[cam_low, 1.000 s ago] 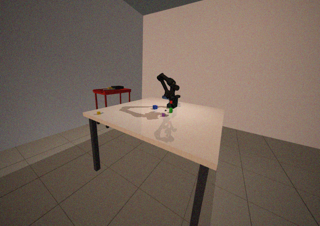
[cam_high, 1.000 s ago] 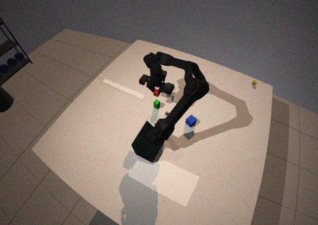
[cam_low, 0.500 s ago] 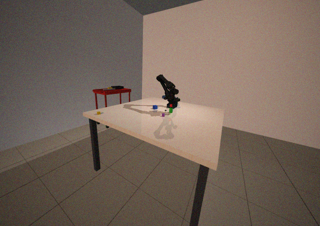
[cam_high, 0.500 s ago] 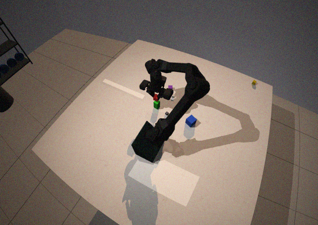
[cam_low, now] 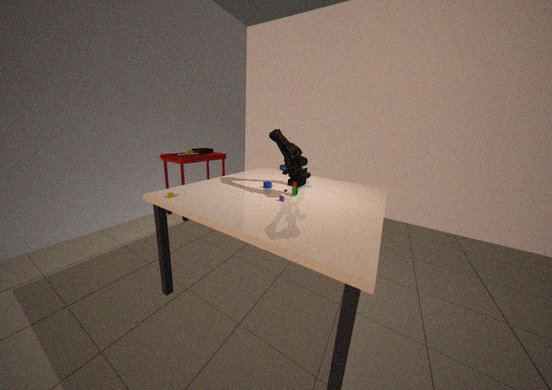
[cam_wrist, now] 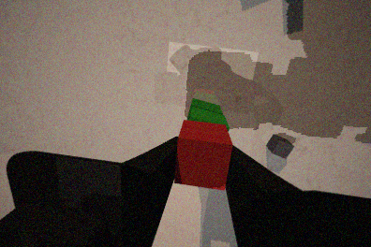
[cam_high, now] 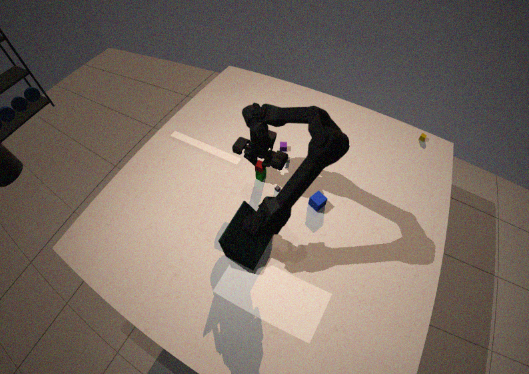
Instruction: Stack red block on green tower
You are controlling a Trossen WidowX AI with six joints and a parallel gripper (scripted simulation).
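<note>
The red block lies 1 cm above my gripper tip. From my gripper tip the other things lie so: purple block 17 cm ahead, 1 cm to the right, 5 cm below; blue block 23 cm to the right, 4 cm below; small grey block 2 cm behind, 8 cm to the right, 6 cm below.
</note>
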